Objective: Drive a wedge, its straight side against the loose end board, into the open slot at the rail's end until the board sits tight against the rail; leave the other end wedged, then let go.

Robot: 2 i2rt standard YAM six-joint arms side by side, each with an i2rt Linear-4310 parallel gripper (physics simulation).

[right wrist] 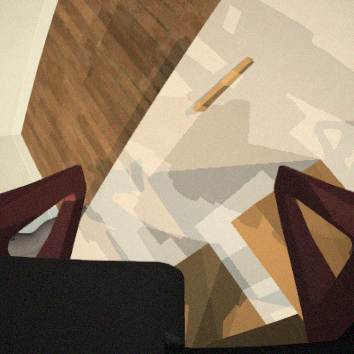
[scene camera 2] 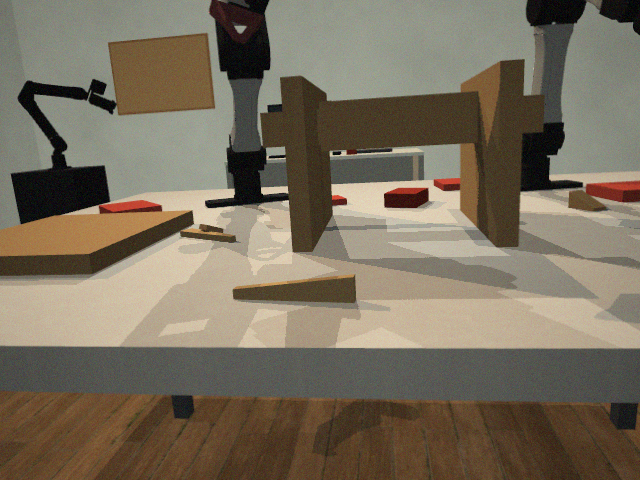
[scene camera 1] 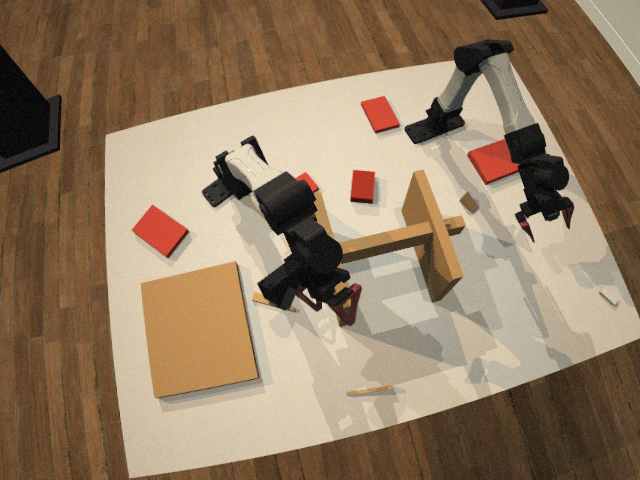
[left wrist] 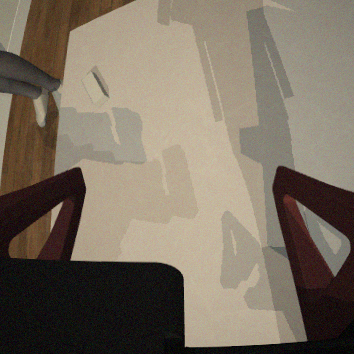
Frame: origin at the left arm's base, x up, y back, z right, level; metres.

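Seen in the pictures: left gripper, fingertip midpoint: [scene camera 1: 551,235] [left wrist: 178,177]; right gripper, fingertip midpoint: [right wrist: 179,175] [scene camera 2: 252,6] [scene camera 1: 335,316]; left arm's base, origin of the base link: [scene camera 2: 533,188] [scene camera 1: 434,126]; right arm's base, origin of the base link: [scene camera 2: 248,202].
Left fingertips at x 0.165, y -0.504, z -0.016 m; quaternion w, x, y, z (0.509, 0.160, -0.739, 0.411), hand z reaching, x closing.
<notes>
Pixels of each thing's top centre, then the offset from my left fingertips to it.
- rail, middle of its top: [scene camera 2: 396,97] [scene camera 1: 385,237] dy +0.169, dx +0.030, dz +0.406 m
- picture-left board, middle of its top: [scene camera 2: 307,87] [scene camera 1: 330,247] dy +0.193, dx +0.054, dz +0.534 m
- picture-right board, middle of its top: [scene camera 2: 486,74] [scene camera 1: 438,221] dy +0.145, dx +0.054, dz +0.281 m
- long wedge, middle of its top: [scene camera 2: 291,274] [right wrist: 216,84] [scene camera 1: 370,390] dy -0.125, dx -0.141, dz +0.573 m
- thin wedge, middle of its top: [scene camera 2: 210,232] [scene camera 1: 274,301] dy +0.190, dx -0.156, dz +0.700 m
- square wooden panel, middle of its top: [scene camera 2: 67,230] [scene camera 1: 194,328] dy +0.203, dx -0.140, dz +0.923 m
- small tapered block, middle of its top: [scene camera 2: 587,192] [scene camera 1: 471,200] dy +0.218, dx -0.137, dz +0.071 m
- small pale block, middle of its top: [left wrist: 91,86] [scene camera 1: 609,295] dy -0.223, dx -0.153, dz -0.175 m
The rail [scene camera 1: 382,241] [scene camera 2: 398,121] joins two upright end boards: the picture-left board [scene camera 1: 323,211] [scene camera 2: 299,170] and the picture-right board [scene camera 1: 423,201] [scene camera 2: 509,170]. Which slot is open is unclear. A long wedge [scene camera 1: 370,390] [scene camera 2: 305,289] [right wrist: 223,85] lies near the table's front edge. A thin wedge [scene camera 1: 258,298] [scene camera 2: 206,235] lies beside the square panel, with a small piece against it. My right gripper [scene camera 1: 333,315] [scene camera 2: 239,38] [right wrist: 179,175] is open and empty, high above the picture-left board. My left gripper [scene camera 1: 551,234] [left wrist: 178,177] is open and empty, above the table at picture right.
A square wooden panel [scene camera 1: 199,330] [scene camera 2: 103,232] lies at picture left. Red blocks [scene camera 1: 362,186] [scene camera 1: 160,230] [scene camera 1: 380,113] lie around the arm bases. A small tapered block [scene camera 1: 468,201] [scene camera 2: 584,200] lies beyond the picture-right board. A small pale block [scene camera 1: 608,296] [left wrist: 96,86] lies near the picture-right table edge.
</notes>
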